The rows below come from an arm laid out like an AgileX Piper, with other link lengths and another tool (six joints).
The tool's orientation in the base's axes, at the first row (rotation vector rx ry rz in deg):
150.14 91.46 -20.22
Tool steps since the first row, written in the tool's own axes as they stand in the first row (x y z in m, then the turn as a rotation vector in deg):
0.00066 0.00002 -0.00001 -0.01 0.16 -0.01
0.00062 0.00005 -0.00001 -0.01 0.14 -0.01
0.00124 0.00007 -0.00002 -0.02 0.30 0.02
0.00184 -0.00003 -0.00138 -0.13 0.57 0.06
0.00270 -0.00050 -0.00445 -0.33 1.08 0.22
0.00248 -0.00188 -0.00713 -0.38 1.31 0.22
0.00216 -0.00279 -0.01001 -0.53 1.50 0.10
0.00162 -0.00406 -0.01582 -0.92 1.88 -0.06
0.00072 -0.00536 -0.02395 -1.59 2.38 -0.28
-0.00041 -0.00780 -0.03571 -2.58 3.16 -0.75
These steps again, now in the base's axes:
0.00031 0.00057 -0.00014 0.14 -0.08 0.00
0.00032 0.00052 -0.00013 0.12 -0.07 0.00
0.00061 0.00105 -0.00026 0.25 -0.16 -0.04
0.00101 0.00184 0.00094 0.44 -0.39 -0.07
0.00149 0.00331 0.00377 0.77 -0.82 -0.22
0.00062 0.00419 0.00652 0.95 -0.98 -0.23
0.00015 0.00481 0.00946 1.07 -1.17 -0.09
-0.00024 0.00588 0.01532 1.26 -1.66 0.12
-0.00043 0.00702 0.02352 1.45 -2.44 0.45
-0.00112 0.00909 0.03539 1.78 -3.59 1.07

